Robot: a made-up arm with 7 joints.
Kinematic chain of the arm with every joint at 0, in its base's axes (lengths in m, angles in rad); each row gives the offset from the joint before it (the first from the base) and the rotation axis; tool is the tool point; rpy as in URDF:
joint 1: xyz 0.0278 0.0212 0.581 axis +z
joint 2: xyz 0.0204 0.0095 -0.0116 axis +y
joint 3: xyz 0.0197 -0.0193 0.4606 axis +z
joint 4: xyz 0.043 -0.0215 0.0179 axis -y
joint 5: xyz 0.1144 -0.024 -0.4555 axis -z
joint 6: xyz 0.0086 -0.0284 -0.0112 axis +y
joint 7: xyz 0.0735 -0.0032 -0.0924 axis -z
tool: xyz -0.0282 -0.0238 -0.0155 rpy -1.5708 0 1.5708
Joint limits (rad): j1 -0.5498..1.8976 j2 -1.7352..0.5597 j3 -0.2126..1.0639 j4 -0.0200..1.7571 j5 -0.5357..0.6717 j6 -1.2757..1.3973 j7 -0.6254..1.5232
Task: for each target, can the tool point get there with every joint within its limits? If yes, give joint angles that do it. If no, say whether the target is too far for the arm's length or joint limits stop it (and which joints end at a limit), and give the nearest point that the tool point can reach.
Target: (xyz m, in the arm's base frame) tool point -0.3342 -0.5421 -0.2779
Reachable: no: joint limits stop it (at a limit: joint 1, joint 2, joint 3, joint 7) | nearest point 0.0920 -0.2439 0.3688 | short by 0.830 m
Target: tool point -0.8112 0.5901 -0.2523
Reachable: no: too far | nearest point -0.4031 0.4398 0.4223 | short by 0.803 m
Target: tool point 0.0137 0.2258 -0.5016
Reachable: no: joint limits stop it (at a limit: joint 2, joint 5, joint 7) | nearest point 0.0088 0.2965 0.3224 | short by 0.827 m
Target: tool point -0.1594 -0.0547 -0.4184
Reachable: no: joint limits stop it (at a limit: joint 1, joint 2, joint 5, joint 7) | nearest point -0.1178 0.1601 0.3460 | short by 0.795 m
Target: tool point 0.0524 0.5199 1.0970
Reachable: yes | joints 1.0408 -0.3813 0.5142 1.1361 -0.3159 0.5363 0.9805
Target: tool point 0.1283 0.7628 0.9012
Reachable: yes | joints 1.4040 0.1730 0.1588 1.3139 0.4629 0.2617 1.1669
